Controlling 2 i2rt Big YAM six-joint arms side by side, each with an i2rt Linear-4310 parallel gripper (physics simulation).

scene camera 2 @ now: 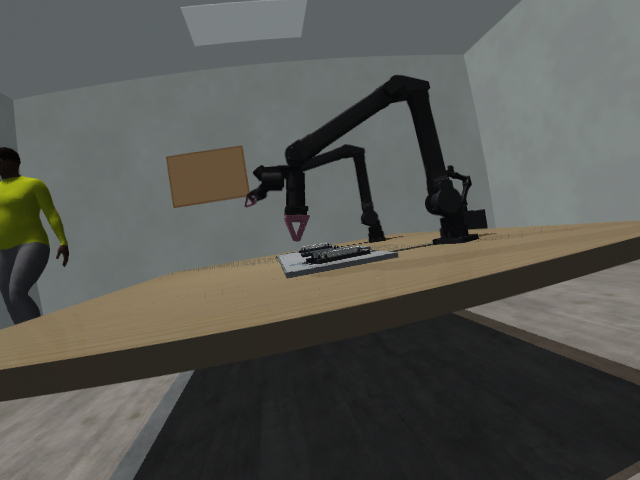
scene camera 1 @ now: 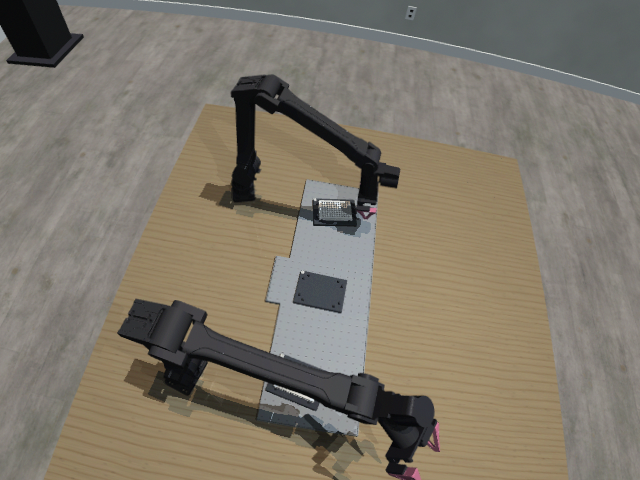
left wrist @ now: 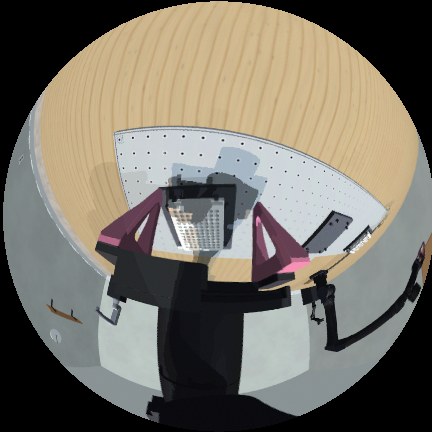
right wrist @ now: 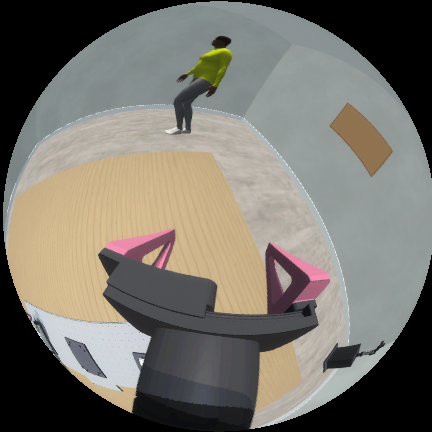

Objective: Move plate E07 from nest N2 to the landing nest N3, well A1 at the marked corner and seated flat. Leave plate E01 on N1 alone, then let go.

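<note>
A clear well plate (scene camera 1: 335, 210) (scene camera 2: 343, 253) (left wrist: 202, 227) sits on a dark nest at the far end of the board; no label is readable. My left gripper (scene camera 1: 367, 211) (scene camera 2: 296, 232) (left wrist: 208, 197) is open and empty, above the board by that plate's right side in scene camera 1. An empty dark nest (scene camera 1: 320, 291) (left wrist: 330, 231) (right wrist: 86, 356) lies mid-board, with a light mark at its upper-left corner in scene camera 1. A second plate (scene camera 1: 293, 395) (left wrist: 361, 240) sits on the near nest, mostly hidden under my right arm. My right gripper (scene camera 1: 429, 465) (scene camera 2: 250, 201) (right wrist: 220, 241) is open and empty, raised off the board.
The perforated light board (scene camera 1: 330, 250) (scene camera 2: 289, 271) (left wrist: 165, 145) (right wrist: 117, 332) lies on the wooden table (scene camera 1: 454, 258) (scene camera 2: 206, 304). My right arm (scene camera 1: 268, 366) spans the near end of the board. A person (scene camera 2: 23, 217) (right wrist: 205, 75) stands beyond the table.
</note>
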